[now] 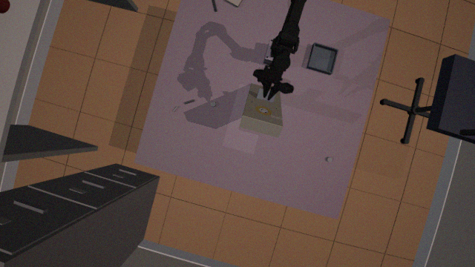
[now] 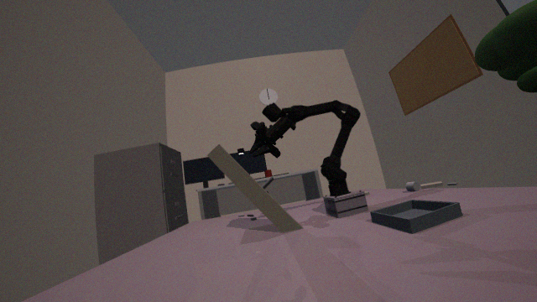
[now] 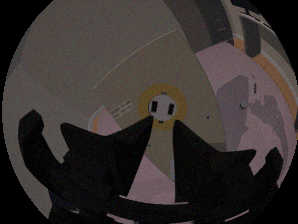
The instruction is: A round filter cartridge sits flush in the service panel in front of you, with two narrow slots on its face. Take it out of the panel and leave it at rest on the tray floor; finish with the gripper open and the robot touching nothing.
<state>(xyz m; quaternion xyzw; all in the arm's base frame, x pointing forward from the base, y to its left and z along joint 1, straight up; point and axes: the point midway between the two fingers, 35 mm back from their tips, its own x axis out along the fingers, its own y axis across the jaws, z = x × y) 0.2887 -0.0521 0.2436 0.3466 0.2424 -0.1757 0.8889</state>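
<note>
Right now my gripper tip is 60 mm short of the round filter cartridge and 50 mm above it. From my gripper tip the other things lie so: grey tray 350 mm to the left, 340 mm behind, 290 mm below; then service panel 120 mm below, 20 mm ahead.
</note>
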